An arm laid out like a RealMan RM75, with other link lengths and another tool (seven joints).
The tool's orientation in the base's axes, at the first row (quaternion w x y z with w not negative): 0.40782 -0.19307 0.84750 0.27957
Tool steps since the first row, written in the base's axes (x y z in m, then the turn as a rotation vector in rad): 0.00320 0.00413 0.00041 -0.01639 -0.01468 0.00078; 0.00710 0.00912 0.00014 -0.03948 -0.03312 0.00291; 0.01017 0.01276 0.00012 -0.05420 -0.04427 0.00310; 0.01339 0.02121 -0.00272 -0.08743 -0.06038 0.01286; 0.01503 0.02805 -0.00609 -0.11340 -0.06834 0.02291; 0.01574 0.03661 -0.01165 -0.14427 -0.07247 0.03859; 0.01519 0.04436 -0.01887 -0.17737 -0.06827 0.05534; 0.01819 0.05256 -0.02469 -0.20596 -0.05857 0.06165; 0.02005 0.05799 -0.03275 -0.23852 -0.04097 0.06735
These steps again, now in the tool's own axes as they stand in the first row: -0.00263 0.00153 0.00426 0.01055 -0.00194 -0.01923; -0.00523 0.00312 0.00983 0.02437 -0.00263 -0.04543; -0.00739 0.00420 0.01393 0.03405 -0.00297 -0.06115; -0.00787 0.00802 0.02259 0.04754 0.00618 -0.09569; -0.00683 0.01130 0.02959 0.05570 0.01765 -0.12100; -0.00365 0.01573 0.03825 0.06188 0.03658 -0.14963; 0.00167 0.01971 0.04651 0.06769 0.06349 -0.17484; 0.00373 0.02251 0.05641 0.07864 0.08882 -0.18862; 0.00853 0.02311 0.06504 0.09164 0.12224 -0.19941
